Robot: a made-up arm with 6 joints.
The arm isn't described. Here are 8 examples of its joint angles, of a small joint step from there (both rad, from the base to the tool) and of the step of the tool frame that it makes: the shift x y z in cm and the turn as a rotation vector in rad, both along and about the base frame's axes.
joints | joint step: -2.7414 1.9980 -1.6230 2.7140 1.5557 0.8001 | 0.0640 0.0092 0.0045 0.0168 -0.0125 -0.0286
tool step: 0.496 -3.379 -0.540 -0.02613 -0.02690 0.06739
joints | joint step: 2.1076 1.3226 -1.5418 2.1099 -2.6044 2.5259 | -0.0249 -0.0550 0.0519 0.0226 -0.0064 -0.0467
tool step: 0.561 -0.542 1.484 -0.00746 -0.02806 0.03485
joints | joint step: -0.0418 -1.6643 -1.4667 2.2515 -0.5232 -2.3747 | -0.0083 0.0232 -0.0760 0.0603 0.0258 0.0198
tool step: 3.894 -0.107 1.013 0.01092 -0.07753 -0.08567
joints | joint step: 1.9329 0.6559 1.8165 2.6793 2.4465 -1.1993 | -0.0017 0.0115 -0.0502 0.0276 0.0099 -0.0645
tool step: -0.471 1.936 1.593 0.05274 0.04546 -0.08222
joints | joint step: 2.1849 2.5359 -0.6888 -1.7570 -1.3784 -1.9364 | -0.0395 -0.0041 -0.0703 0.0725 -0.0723 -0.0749
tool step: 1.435 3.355 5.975 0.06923 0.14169 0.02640
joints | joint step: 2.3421 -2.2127 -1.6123 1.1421 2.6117 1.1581 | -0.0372 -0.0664 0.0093 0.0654 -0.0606 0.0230
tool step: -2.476 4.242 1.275 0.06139 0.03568 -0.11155
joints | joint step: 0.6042 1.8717 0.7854 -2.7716 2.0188 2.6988 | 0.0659 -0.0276 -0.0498 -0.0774 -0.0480 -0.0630
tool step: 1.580 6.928 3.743 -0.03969 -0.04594 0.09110
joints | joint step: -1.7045 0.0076 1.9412 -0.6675 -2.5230 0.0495 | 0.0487 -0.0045 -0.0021 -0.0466 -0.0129 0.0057
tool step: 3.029 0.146 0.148 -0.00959 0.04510 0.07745
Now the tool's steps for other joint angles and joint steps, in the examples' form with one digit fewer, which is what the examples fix.
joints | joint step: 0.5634 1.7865 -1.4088 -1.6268 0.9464 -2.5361 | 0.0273 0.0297 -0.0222 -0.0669 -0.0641 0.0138
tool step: -0.52 1.38 -0.77 -0.0699 -0.0427 -0.0028
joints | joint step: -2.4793 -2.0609 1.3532 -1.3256 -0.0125 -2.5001 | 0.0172 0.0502 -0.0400 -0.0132 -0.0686 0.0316
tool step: -0.41 0.99 1.93 0.0465 0.0428 -0.0121
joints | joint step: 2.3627 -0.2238 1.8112 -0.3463 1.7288 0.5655 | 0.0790 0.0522 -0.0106 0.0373 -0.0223 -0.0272
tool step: -4.52 -3.52 -2.59 -0.0510 0.0071 0.1101
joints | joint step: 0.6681 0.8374 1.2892 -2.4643 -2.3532 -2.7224 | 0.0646 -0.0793 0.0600 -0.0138 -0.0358 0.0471
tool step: -4.27 3.00 2.80 -0.0513 -0.0051 0.0863
